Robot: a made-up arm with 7 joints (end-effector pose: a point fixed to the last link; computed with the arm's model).
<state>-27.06 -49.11 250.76 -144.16 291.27 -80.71 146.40</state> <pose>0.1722 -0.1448 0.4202 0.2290 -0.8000 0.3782 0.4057</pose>
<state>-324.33 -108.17 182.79 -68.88 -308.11 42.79 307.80</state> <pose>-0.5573 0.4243 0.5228 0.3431 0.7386 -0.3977 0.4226</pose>
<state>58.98 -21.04 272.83 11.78 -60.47 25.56 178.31</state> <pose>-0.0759 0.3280 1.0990 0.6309 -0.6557 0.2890 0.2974</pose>
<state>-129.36 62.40 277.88 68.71 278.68 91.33 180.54</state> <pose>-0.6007 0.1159 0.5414 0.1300 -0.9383 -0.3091 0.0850</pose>
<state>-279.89 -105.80 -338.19 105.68 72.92 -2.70 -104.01</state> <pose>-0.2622 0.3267 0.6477 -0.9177 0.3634 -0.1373 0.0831</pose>
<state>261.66 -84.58 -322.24 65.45 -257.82 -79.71 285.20</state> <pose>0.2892 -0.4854 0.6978 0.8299 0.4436 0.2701 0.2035</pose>
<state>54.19 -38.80 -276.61 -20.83 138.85 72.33 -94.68</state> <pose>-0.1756 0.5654 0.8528 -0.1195 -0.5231 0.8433 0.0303</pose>
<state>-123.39 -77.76 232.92 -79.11 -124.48 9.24 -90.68</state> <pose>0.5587 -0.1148 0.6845 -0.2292 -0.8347 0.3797 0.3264</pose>
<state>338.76 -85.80 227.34 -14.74 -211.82 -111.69 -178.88</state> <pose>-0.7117 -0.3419 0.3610 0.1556 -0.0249 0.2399 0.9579</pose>
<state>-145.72 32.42 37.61 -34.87 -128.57 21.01 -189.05</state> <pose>-0.2855 -0.0160 1.0786 -0.7532 -0.5554 -0.3339 0.1131</pose>
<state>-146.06 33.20 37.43 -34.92 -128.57 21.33 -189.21</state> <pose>-0.2934 -0.0120 1.0755 -0.7479 -0.5612 -0.3373 0.1094</pose>
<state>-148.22 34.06 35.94 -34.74 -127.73 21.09 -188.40</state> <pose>-0.2972 -0.0121 1.0748 -0.7405 -0.5762 -0.3277 0.1104</pose>
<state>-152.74 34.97 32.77 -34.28 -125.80 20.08 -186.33</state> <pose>-0.2963 -0.0170 1.0774 -0.7301 -0.6024 -0.3014 0.1151</pose>
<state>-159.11 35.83 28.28 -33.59 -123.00 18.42 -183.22</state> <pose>-0.2928 -0.0248 1.0819 -0.7160 -0.6361 -0.2623 0.1179</pose>
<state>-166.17 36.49 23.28 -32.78 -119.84 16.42 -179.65</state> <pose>-0.2895 -0.0328 1.0866 -0.6995 -0.6706 -0.2194 0.1139</pose>
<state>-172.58 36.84 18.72 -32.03 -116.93 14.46 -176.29</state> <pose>-0.2870 -0.0400 1.0906 -0.6834 -0.6994 -0.1820 0.1038</pose>
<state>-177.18 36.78 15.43 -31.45 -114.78 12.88 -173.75</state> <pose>-0.2834 -0.0451 1.0940 -0.6721 -0.7180 -0.1553 0.0932</pose>
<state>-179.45 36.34 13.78 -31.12 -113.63 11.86 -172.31</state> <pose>-0.2770 -0.0472 1.0975 -0.6685 -0.7252 -0.1396 0.0876</pose>
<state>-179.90 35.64 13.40 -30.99 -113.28 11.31 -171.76</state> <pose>-0.2677 -0.0468 1.1012 -0.6711 -0.7244 -0.1312 0.0875</pose>
